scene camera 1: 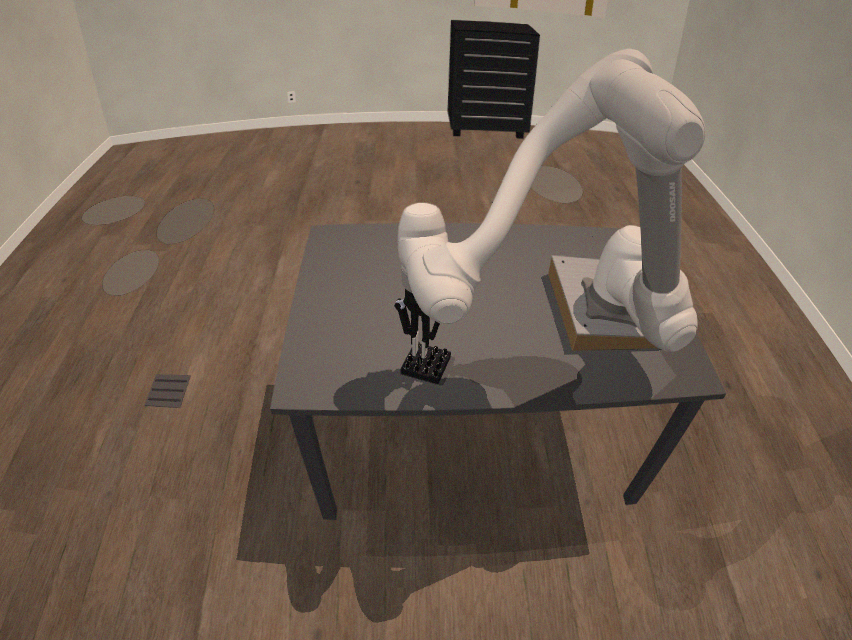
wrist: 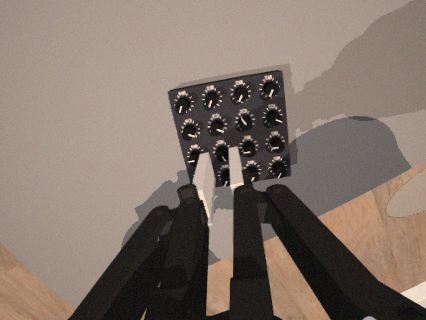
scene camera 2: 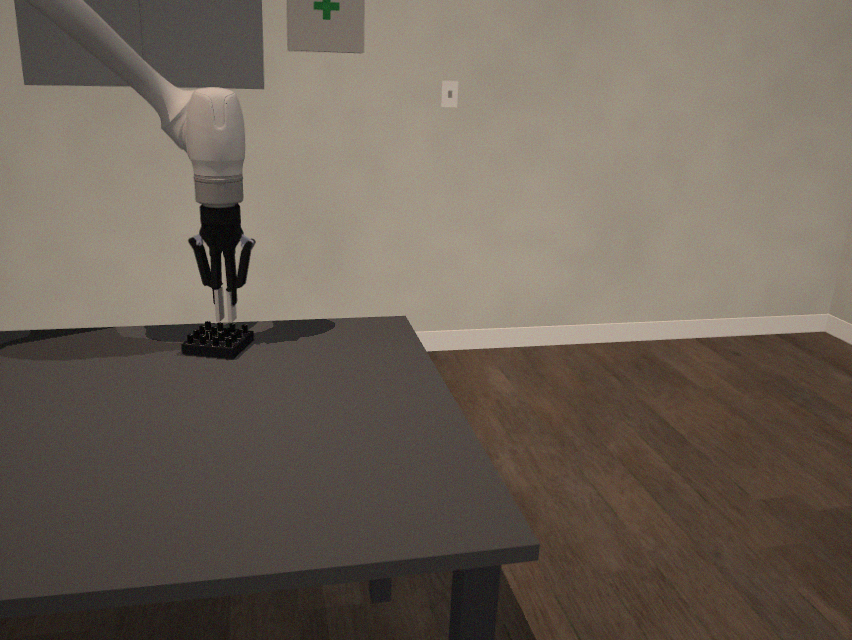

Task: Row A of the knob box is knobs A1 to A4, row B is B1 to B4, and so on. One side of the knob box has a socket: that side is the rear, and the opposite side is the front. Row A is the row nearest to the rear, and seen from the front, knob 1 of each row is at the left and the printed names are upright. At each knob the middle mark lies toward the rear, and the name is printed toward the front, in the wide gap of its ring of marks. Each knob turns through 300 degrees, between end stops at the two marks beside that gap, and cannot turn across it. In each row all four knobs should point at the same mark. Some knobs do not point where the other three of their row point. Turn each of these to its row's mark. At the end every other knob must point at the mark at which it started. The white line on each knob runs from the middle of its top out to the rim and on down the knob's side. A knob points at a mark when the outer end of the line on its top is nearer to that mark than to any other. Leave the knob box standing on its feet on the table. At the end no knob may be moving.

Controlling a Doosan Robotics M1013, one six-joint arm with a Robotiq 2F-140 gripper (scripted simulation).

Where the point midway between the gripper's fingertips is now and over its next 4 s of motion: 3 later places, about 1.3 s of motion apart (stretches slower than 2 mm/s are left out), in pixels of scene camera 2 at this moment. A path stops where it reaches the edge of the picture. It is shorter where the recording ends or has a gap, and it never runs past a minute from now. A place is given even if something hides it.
My gripper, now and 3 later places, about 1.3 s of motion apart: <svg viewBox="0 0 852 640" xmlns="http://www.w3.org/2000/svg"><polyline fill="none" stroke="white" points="226,319 226,330 226,315 225,308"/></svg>
